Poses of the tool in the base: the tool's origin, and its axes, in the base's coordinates. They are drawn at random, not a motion.
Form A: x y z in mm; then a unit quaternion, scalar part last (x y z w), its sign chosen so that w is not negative.
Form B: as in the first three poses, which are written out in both.
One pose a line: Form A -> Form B
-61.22 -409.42 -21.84 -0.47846 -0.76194 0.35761 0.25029 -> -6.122 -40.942 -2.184 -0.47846 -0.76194 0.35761 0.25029
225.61 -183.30 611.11 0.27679 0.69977 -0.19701 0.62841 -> 22.561 -18.330 61.111 0.27679 0.69977 -0.19701 0.62841
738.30 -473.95 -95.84 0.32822 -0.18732 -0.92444 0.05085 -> 73.830 -47.395 -9.584 0.32822 -0.18732 -0.92444 0.05085
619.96 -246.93 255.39 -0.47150 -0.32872 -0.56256 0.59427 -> 61.996 -24.693 25.539 -0.47150 -0.32872 -0.56256 0.59427
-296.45 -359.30 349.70 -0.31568 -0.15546 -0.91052 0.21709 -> -29.645 -35.930 34.970 -0.31568 -0.15546 -0.91052 0.21709
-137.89 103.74 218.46 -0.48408 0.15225 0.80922 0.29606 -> -13.789 10.374 21.846 -0.48408 0.15225 0.80922 0.29606
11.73 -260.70 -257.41 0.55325 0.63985 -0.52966 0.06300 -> 1.173 -26.070 -25.741 0.55325 0.63985 -0.52966 0.06300
